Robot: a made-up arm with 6 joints.
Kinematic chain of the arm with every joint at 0, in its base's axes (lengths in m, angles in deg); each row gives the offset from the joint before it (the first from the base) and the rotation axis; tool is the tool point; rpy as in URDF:
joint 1: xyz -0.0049 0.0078 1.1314 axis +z
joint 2: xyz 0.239 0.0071 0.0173 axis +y
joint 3: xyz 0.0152 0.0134 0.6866 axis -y
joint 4: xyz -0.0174 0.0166 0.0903 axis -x
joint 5: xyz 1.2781 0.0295 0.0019 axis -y
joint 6: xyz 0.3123 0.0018 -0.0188 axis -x
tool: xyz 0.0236 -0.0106 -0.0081 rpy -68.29 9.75 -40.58
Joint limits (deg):
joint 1: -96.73..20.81
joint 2: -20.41..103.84
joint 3: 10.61..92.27
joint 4: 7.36..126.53
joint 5: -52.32..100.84
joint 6: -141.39..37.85
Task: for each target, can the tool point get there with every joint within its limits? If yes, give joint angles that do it. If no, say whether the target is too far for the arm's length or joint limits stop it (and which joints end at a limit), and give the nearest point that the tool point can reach.
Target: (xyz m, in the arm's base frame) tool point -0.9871 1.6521 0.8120
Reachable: no: joint limits stop it (at a limit: joint 1, joint 2, joint 3, joint 5, joint 6) | nearest point 0.5643 0.5588 -0.2387 | short by 2.169 m
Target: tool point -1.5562 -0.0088 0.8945
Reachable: no: joint limits stop it (at a limit: joint 1, joint 2, joint 3, joint 5) | nearest point -0.3133 -0.7447 -0.4665 | short by 1.985 m
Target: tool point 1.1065 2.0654 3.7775
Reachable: no: too far | nearest point 1.1194 0.7698 3.0078 | short by 1.507 m
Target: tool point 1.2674 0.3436 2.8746
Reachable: yes | joints 5.62 -8.38 32.18 96.89 35.67 1.71
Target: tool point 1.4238 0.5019 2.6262
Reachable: yes | joints 6.48 10.05 48.38 109.40 77.60 -79.98
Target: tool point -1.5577 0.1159 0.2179
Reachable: no: joint limits stop it (at a limit: joint 1, joint 2, joint 3, joint 5) | nearest point -0.3072 -0.7358 -0.4660 | short by 1.660 m
